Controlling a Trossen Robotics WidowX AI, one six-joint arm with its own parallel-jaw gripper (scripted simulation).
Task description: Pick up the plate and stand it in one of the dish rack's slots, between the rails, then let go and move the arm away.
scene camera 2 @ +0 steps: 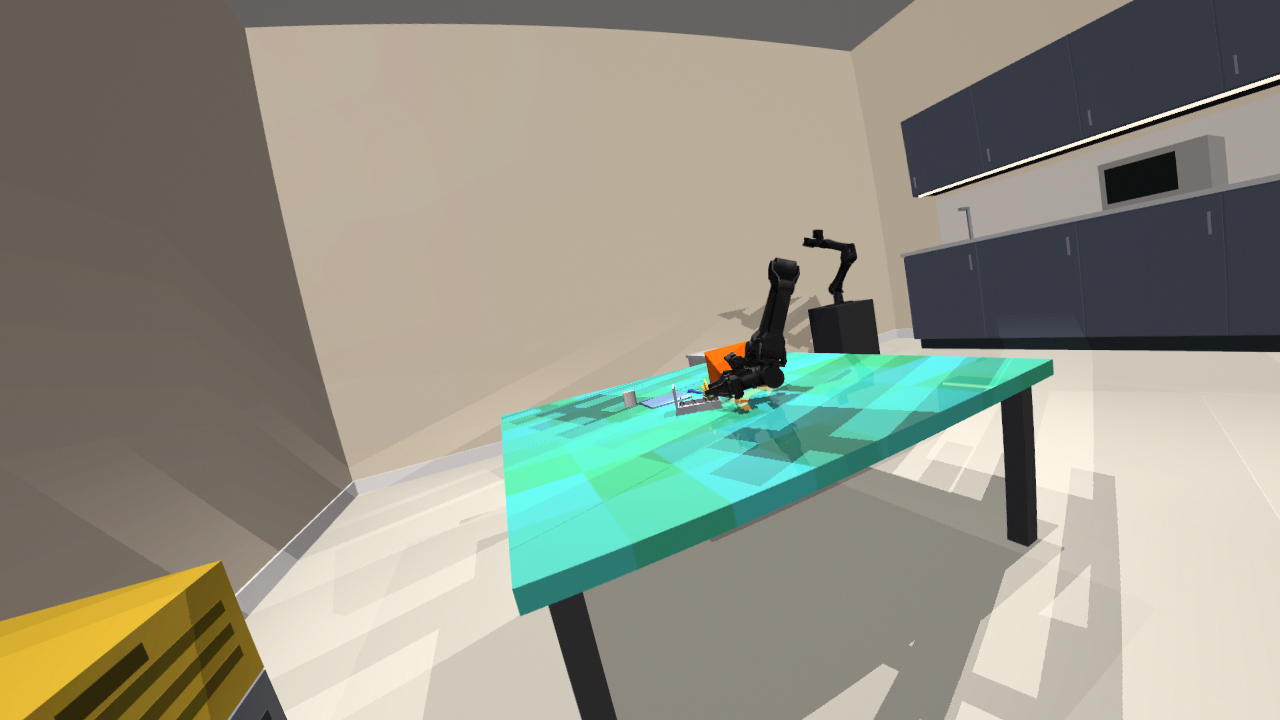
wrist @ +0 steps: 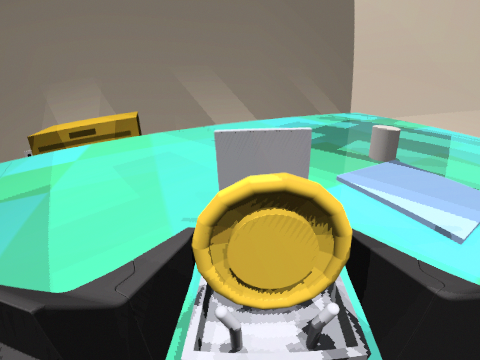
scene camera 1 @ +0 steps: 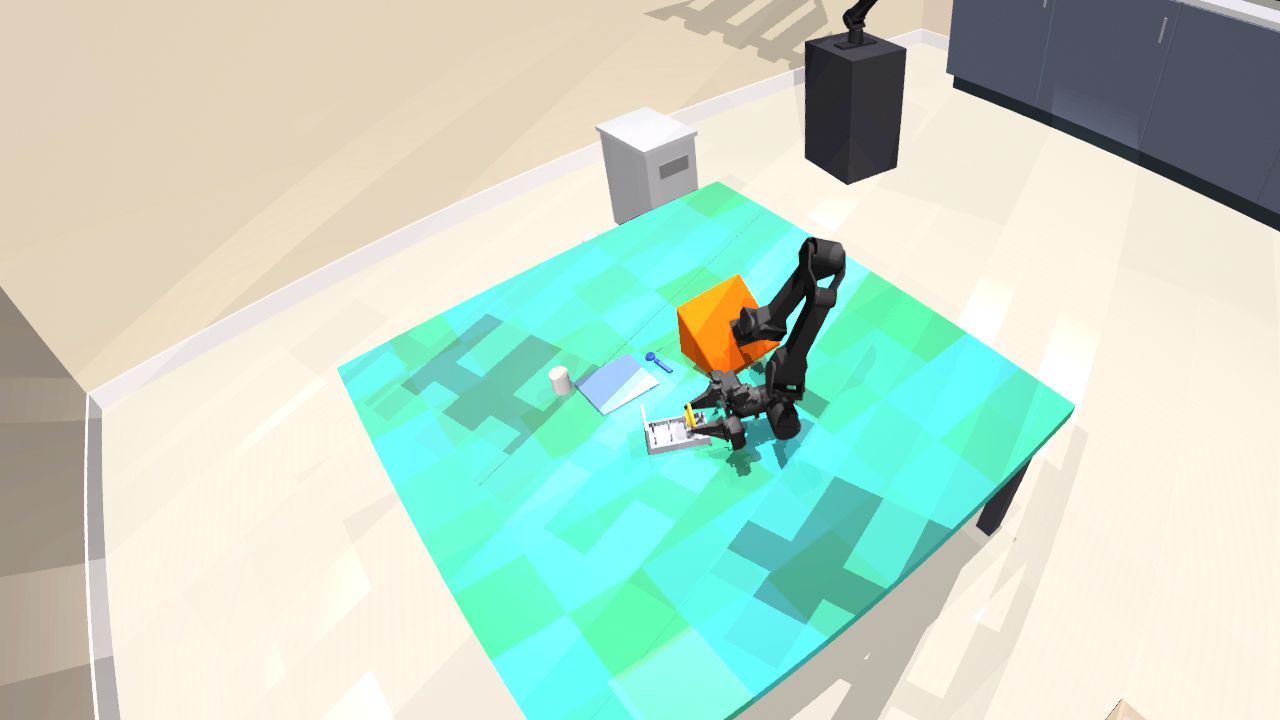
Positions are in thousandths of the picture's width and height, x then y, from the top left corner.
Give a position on a yellow plate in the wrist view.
At 568,671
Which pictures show the gripper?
Scene camera 2, the wrist view and scene camera 1: all of them.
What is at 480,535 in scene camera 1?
A pale blue mat.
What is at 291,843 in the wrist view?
The gripper.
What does the gripper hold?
A yellow plate.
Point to a grey dish rack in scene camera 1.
524,603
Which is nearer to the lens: the grey dish rack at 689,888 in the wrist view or the cup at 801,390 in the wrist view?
The grey dish rack.
